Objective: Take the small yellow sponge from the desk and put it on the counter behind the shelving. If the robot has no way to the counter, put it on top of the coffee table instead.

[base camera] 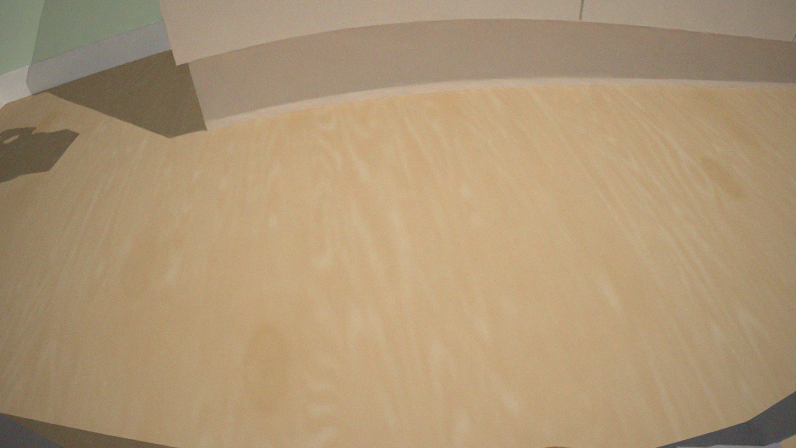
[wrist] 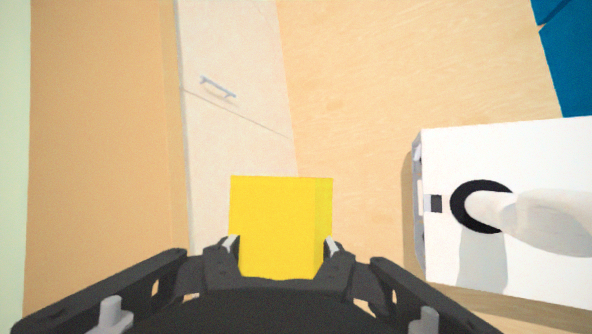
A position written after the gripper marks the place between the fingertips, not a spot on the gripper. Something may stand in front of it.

In view: the gripper [wrist: 281,244], a yellow sponge [wrist: 282,221] and a beige counter cabinet [base camera: 244,67].
The beige counter cabinet also shows in the wrist view [wrist: 137,122]. The base camera view does not show the yellow sponge: it is out of frame.
